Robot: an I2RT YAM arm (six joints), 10 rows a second.
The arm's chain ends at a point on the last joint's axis. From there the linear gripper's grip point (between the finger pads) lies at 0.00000 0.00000 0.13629 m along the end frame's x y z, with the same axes.
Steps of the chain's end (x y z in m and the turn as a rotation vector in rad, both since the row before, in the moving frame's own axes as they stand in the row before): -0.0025, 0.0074, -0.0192, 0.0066, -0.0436, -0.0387; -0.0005, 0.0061, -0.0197, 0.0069, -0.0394, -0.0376; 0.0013, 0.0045, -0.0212, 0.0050, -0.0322, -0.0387; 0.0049, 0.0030, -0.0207, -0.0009, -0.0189, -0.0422; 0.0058, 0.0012, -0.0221, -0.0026, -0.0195, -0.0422; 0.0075, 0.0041, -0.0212, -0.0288, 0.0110, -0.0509
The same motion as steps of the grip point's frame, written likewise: -0.0085, 0.0066, -0.0193, 0.0066, -0.0436, -0.0387; -0.0059, 0.0053, -0.0198, 0.0069, -0.0394, -0.0376; -0.0031, 0.0039, -0.0213, 0.0050, -0.0322, -0.0387; 0.0023, 0.0032, -0.0207, -0.0009, -0.0189, -0.0422; 0.0032, 0.0016, -0.0221, -0.0026, -0.0195, -0.0422; 0.0091, 0.0080, -0.0213, -0.0288, 0.0110, -0.0509
